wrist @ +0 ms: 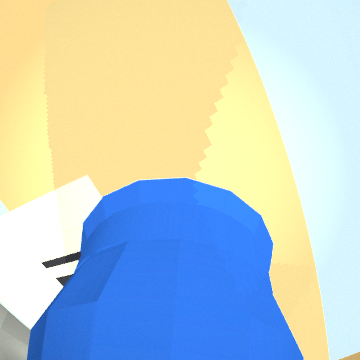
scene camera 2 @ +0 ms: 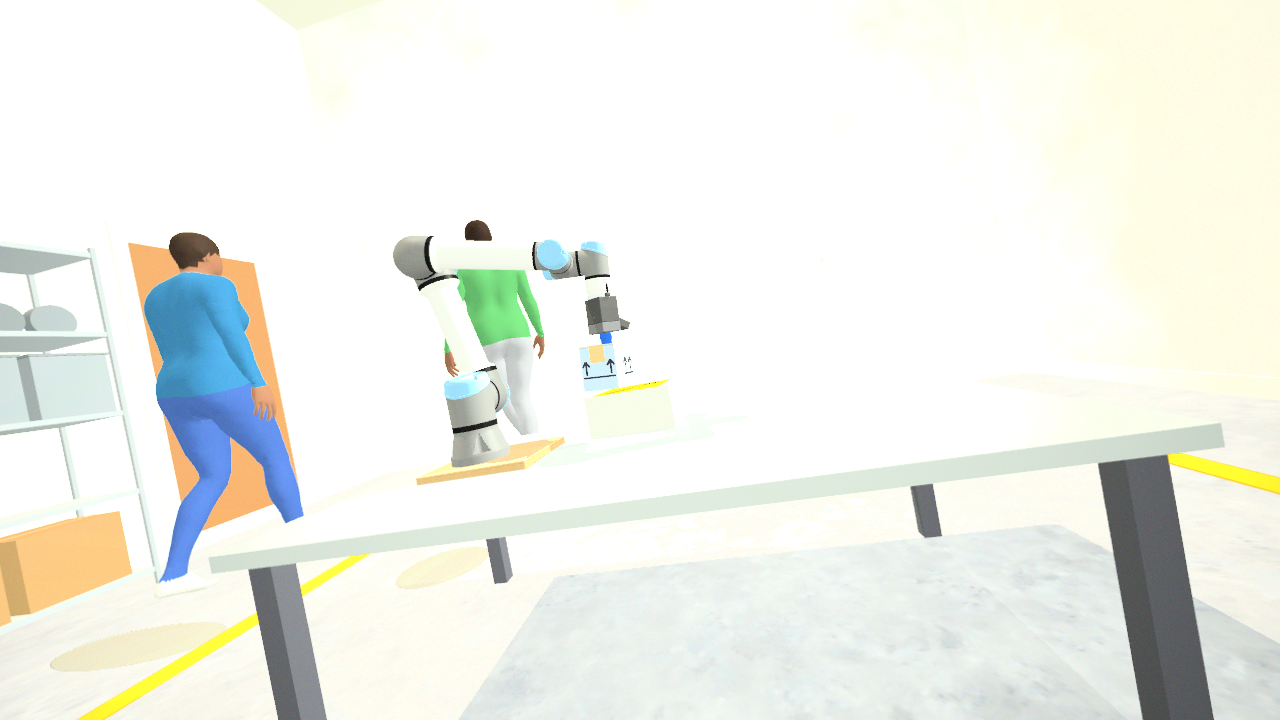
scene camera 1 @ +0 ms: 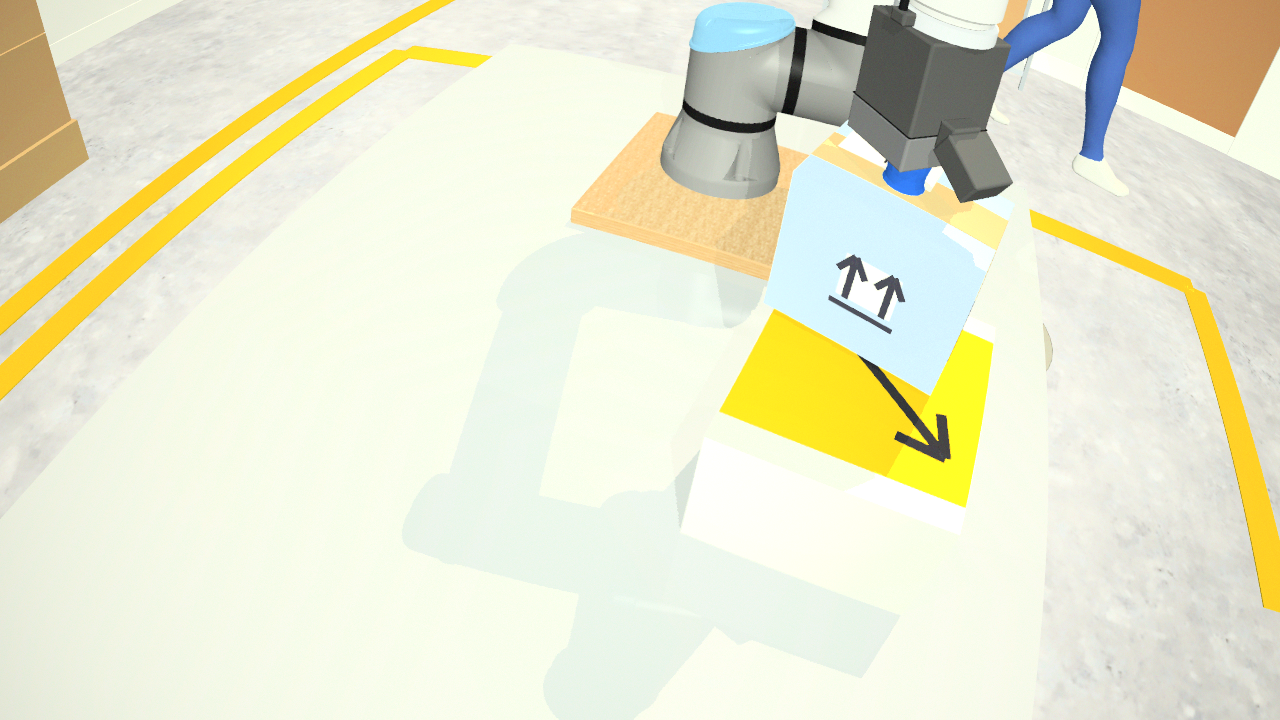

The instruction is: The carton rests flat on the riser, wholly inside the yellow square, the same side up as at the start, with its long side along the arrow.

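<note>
The light blue carton [scene camera 1: 810,232] [scene camera 2: 599,368] [wrist: 140,100] hangs upright from my blue suction cup [scene camera 1: 905,180] [scene camera 2: 605,337] [wrist: 175,250], which sits on its taped top. The printed arrows on its side point up. In scene camera 1 the carton hangs above the back part of the yellow square [scene camera 1: 796,394] on the white riser [scene camera 1: 805,510] [scene camera 2: 626,415], casting a shadow there. Its long lower edge lies at an angle to the black arrow [scene camera 1: 904,410]. The carton hides the arrow's tail and the square's far part. The gap beneath it is hard to judge.
The arm's base stands on a wooden board [scene camera 1: 626,197] [scene camera 2: 528,454] behind the riser, on the pale table [scene camera 1: 268,447] [scene camera 2: 805,489]. A person in green [scene camera 2: 496,304] stands beyond the arm, and a person in blue [scene camera 2: 196,340] stands near the shelf unit [scene camera 2: 113,358].
</note>
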